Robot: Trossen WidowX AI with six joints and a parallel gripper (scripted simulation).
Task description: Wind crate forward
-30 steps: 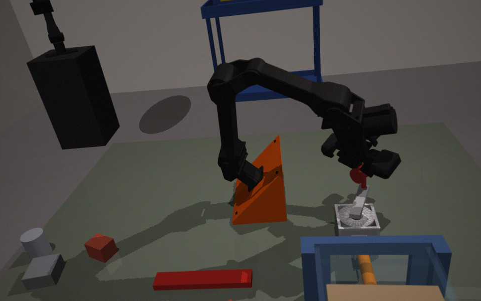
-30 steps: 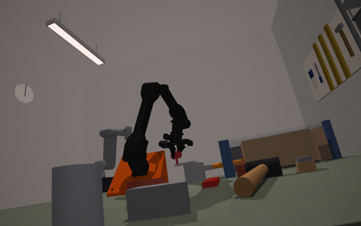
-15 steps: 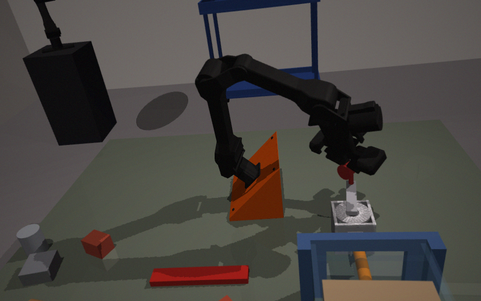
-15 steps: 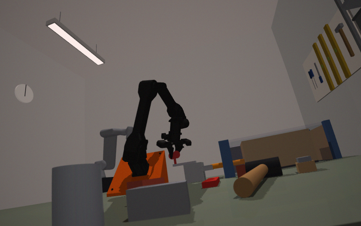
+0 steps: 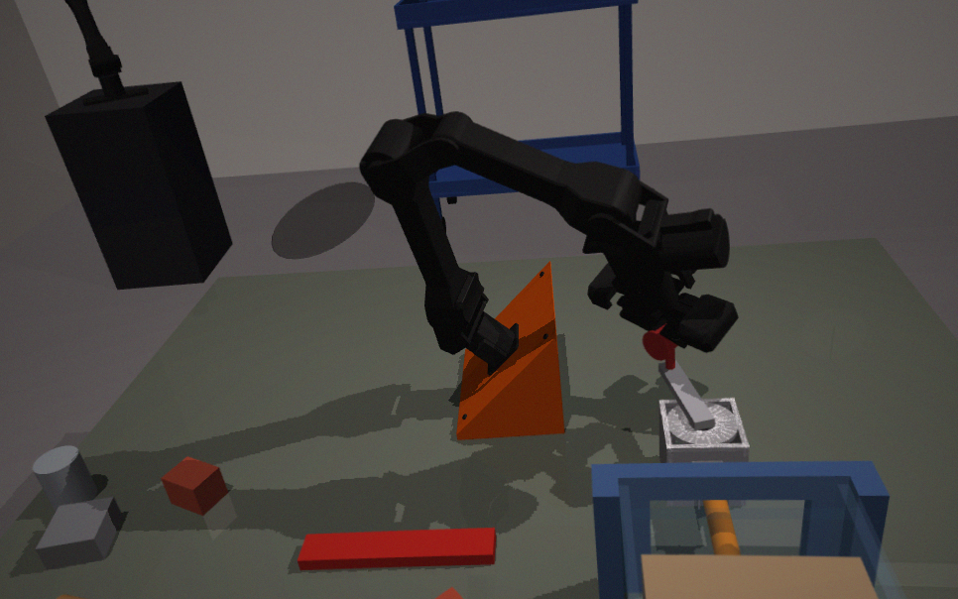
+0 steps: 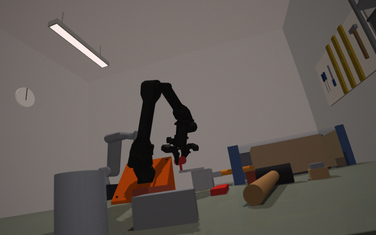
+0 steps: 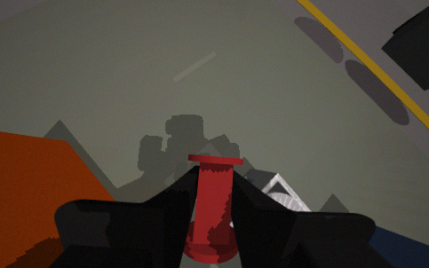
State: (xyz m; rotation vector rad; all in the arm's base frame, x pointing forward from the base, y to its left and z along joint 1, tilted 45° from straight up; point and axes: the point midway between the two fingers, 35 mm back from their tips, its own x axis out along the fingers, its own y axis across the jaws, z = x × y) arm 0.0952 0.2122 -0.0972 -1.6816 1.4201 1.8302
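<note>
Right now the grey crank arm is 50 mm ahead of my gripper tip and 30 mm below it. Round my gripper tip: frame (270 mm ahead, 30 mm below); then grey winch (90 mm ahead, 100 mm below); then red knob (10 mm ahead, 10 mm to the right).
</note>
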